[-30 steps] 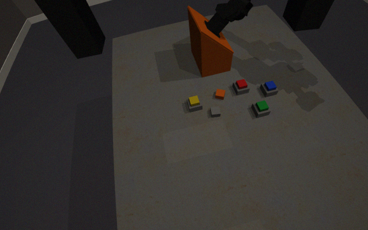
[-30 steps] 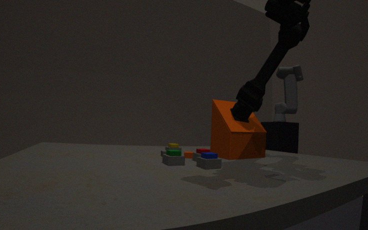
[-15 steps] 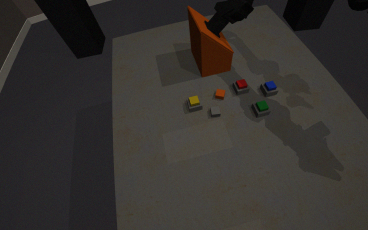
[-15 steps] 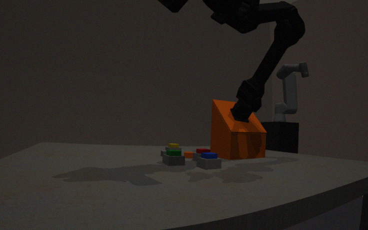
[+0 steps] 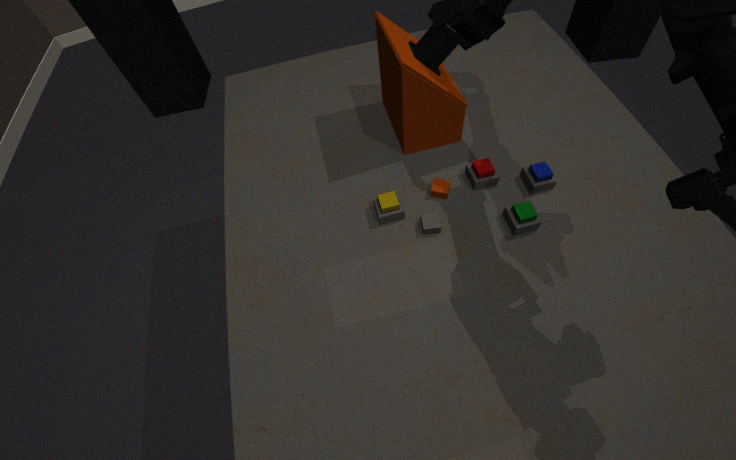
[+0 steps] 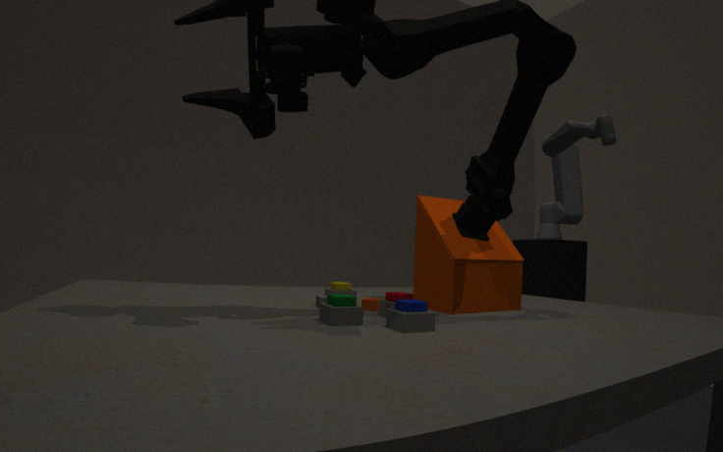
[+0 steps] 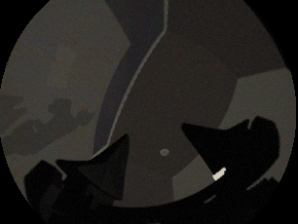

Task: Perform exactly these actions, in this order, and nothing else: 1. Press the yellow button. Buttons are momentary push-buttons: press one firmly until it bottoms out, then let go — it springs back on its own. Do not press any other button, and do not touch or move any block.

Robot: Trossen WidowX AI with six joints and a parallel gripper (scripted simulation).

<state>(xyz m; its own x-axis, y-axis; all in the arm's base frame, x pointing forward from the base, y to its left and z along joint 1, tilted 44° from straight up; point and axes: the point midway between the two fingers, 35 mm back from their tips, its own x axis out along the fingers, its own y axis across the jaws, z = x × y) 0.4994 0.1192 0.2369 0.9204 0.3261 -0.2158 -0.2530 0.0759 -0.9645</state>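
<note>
The yellow button lies 360 mm to the right of my gripper tip, 300 mm behind it and 260 mm below it. From my gripper tip the other things lie so: green button 260 mm below, 230 mm behind, 130 mm to the right; then blue button 310 mm behind, 260 mm below, 70 mm to the right; then red button 340 mm behind, 260 mm below, 170 mm to the right.
</note>
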